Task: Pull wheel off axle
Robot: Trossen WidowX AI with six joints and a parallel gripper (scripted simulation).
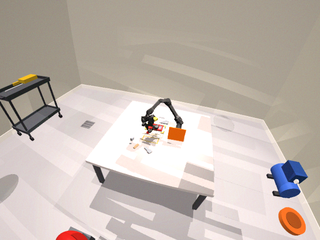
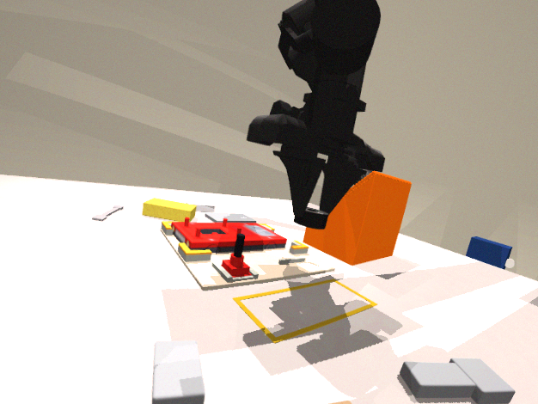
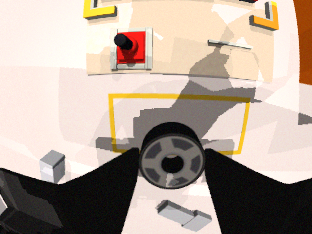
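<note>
Now: the black axle 80 mm to the right of my gripper tip, 80 mm below it and 40 mm ahead of it. The rest, counted from my gripper tip: black wheel: right at my gripper tip; yellow block: 390 mm to the right, 100 mm below, 50 mm ahead.
</note>
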